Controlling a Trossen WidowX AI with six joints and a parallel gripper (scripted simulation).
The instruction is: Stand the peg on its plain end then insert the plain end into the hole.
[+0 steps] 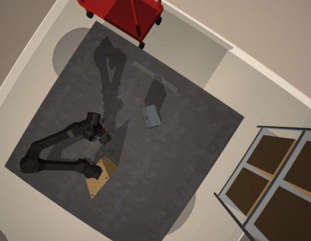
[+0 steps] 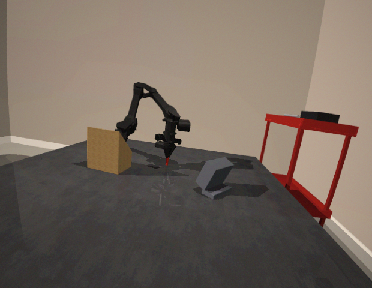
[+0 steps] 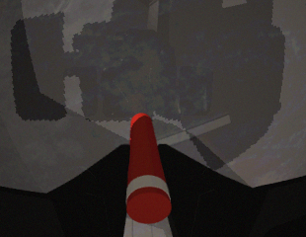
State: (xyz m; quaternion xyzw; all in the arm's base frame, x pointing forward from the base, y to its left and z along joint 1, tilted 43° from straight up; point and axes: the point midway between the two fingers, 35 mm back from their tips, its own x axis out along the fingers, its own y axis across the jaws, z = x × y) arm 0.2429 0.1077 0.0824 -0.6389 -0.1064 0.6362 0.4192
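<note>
The grey sloped panel lies 25 cm to the right of my gripper tip, 23 cm ahead of it and 4 cm above it. From my gripper tip the other things lie so: red peg 2 cm above.
</note>
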